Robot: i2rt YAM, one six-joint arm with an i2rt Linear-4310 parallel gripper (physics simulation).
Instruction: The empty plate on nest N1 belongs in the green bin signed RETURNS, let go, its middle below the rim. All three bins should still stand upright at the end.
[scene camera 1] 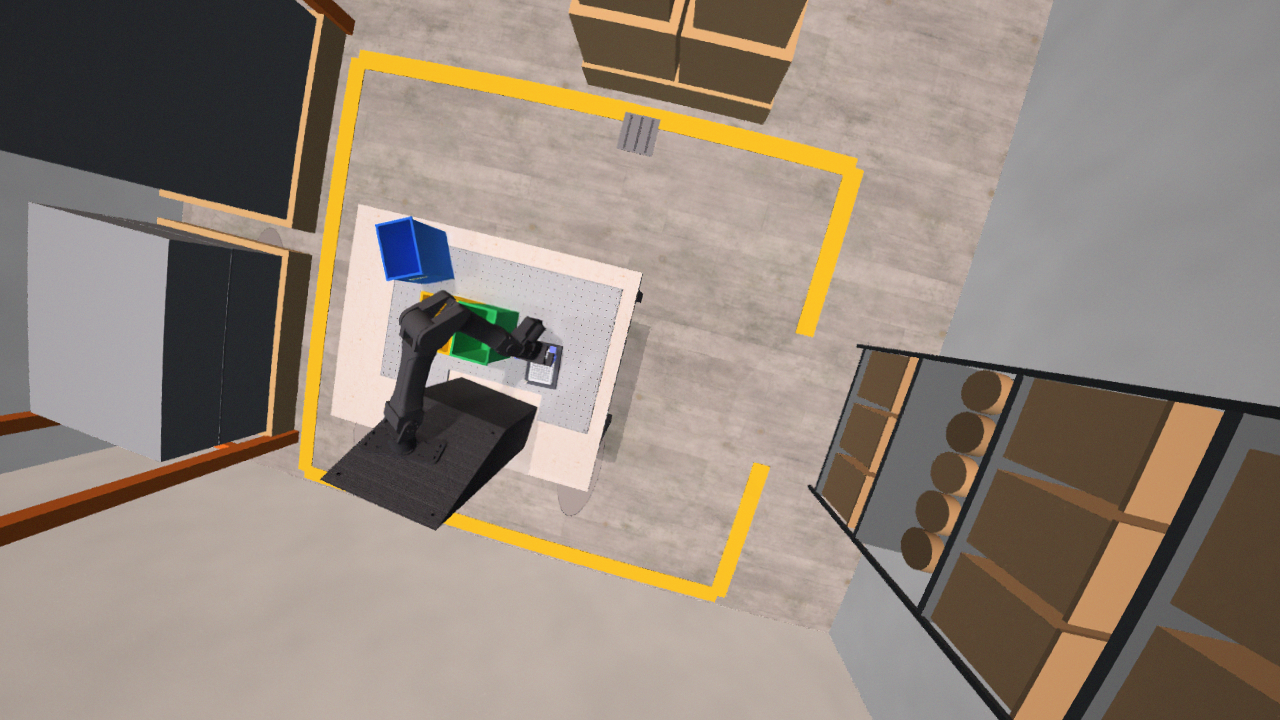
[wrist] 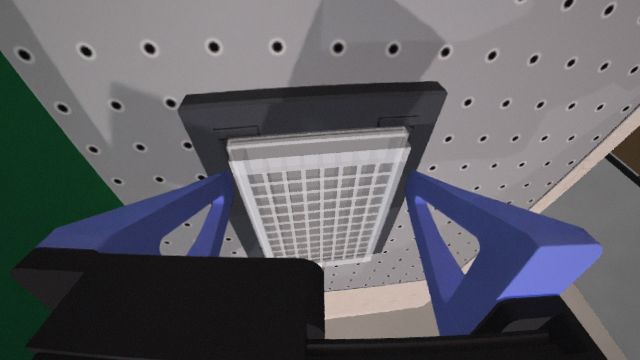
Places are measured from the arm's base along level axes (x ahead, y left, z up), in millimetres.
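Pixels of known places: gripper, fingertip midpoint: (scene camera 1: 543, 355) (wrist: 319, 180); arm's base, origin of the base link: (scene camera 1: 404, 446).
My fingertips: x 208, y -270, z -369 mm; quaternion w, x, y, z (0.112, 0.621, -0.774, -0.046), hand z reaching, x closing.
Observation:
For each thing: its top centre in the pictures, then the offset to it from my fingertips. "pt": a spot on its surface instead. Level surfaces: height alone.
- clear plate, middle of its top: (wrist: 321, 228) (scene camera 1: 541, 365) 7 mm left, 37 mm back, 7 mm up
- dark nest, middle of its top: (wrist: 319, 212) (scene camera 1: 542, 365) 7 mm left, 36 mm back, 5 mm down
- green bin, middle of its top: (scene camera 1: 472, 333) 170 mm left, 88 mm ahead, 160 mm up
- blue bin, middle of its top: (scene camera 1: 398, 249) 403 mm left, 359 mm ahead, 160 mm up
- yellow bin, surface spot: (scene camera 1: 444, 348) pt 300 mm left, 38 mm ahead, 117 mm up
- grey perforated board, its level: 19 mm down
- pale table, its level: 32 mm down
The clear plate (scene camera 1: 540, 369) (wrist: 320, 200) with its grid of wells lies flat in the dark nest (scene camera 1: 529, 383) (wrist: 310, 102). My gripper (scene camera 1: 548, 354) (wrist: 319, 180) is open above it. In the wrist view the blue fingertips stand wide, one on each side of the plate, with gaps between them and its edges. The green bin (scene camera 1: 508, 324) (wrist: 30, 165) stands upright beside the nest, partly under the arm; its sign does not show. The blue bin (scene camera 1: 432, 254) stands at the table's far left corner. The yellow bin (scene camera 1: 444, 348) is mostly hidden behind the arm and green bin.
The grey perforated board (scene camera 1: 572, 313) (wrist: 240, 75) lies on the pale table (scene camera 1: 559, 456). The dark sloped arm base (scene camera 1: 393, 492) stands at the table's near side. The arm passes over the yellow and green bins. Shelving with boxes (scene camera 1: 1015, 385) stands far right.

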